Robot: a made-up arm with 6 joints. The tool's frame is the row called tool. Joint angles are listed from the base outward.
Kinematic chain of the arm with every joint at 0, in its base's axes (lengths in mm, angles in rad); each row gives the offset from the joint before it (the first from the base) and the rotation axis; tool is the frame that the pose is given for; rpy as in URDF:
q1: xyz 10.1 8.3 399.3 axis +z
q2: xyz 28 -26.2 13.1 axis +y
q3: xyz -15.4 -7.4 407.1 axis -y
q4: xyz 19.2 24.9 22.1 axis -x
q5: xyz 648.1 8 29.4 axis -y
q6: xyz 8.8 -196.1 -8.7 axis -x
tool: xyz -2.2 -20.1 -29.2 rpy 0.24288 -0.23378 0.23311
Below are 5 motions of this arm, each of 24 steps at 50 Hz.
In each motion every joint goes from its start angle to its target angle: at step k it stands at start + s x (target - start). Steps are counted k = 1, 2, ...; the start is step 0. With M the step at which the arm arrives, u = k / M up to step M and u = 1 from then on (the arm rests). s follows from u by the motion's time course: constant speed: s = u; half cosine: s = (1 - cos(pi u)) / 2; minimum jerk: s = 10 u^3 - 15 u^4 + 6 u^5.
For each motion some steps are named. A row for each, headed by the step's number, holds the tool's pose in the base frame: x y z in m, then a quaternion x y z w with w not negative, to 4 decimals.
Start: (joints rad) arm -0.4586 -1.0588 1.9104 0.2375 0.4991 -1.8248
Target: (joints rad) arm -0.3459 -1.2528 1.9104 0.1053 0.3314 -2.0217
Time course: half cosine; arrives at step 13
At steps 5, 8, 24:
5: -0.9937 0.2872 0.5834 0.2693 0.4651 -0.8424 0.0395
8: -1.0112 0.2486 0.5159 0.2433 0.4251 -0.8700 0.0574
24: -1.0224 0.2114 0.4541 0.2221 0.3856 -0.8926 0.0723

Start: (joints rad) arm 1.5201 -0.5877 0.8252 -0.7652 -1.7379 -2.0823
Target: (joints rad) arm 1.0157 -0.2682 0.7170 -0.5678 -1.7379 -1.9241
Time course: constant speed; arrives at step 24
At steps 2, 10, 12, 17, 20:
2: 0.1459 -0.0178 1.3784 0.4903 0.7823 0.2352 0.3039
10: 0.1750 0.0702 1.3689 0.5481 0.7331 0.1639 0.3679
12: 0.1873 0.0900 1.3644 0.5608 0.7199 0.1449 0.3826
17: 0.2257 0.1341 1.3496 0.5891 0.6857 0.0952 0.4169
20: 0.2536 0.1563 1.3382 0.6037 0.6646 0.0641 0.4356

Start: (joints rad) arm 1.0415 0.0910 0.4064 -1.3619 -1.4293 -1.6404
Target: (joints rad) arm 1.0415 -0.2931 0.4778 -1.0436 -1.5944 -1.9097
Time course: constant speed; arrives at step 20
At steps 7, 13, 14, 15, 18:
7: 0.3914 0.5064 1.0067 0.4861 0.8497 -0.0187 0.2033
13: 0.3624 0.4293 1.0924 0.4994 0.8309 -0.0011 0.2453
14: 0.3568 0.4154 1.1057 0.5024 0.8271 0.0015 0.2519
15: 0.3510 0.4013 1.1187 0.5056 0.8232 0.0040 0.2583
18: 0.3324 0.3570 1.1558 0.5165 0.8102 0.0111 0.2769

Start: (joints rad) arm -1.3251 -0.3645 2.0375 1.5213 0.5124 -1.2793
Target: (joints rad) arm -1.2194 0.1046 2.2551 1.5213 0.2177 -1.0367
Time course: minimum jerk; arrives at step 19
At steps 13, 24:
13: -0.1885 0.5087 1.2611 -0.7458 -0.5600 -0.1570 0.3249
24: -0.1804 0.4514 1.2833 -0.7272 -0.5690 -0.1908 0.3331

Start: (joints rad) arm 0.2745 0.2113 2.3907 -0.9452 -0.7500 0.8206
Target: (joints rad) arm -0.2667 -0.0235 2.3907 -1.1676 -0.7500 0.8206
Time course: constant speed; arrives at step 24
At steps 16, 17, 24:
16: -0.3014 -0.0895 1.4150 -0.2537 -0.7339 0.4041 0.4835
17: -0.3123 -0.0797 1.4125 -0.2631 -0.7325 0.4018 0.4824
24: -0.3796 0.0009 1.3921 -0.3298 -0.7181 0.3875 0.4748

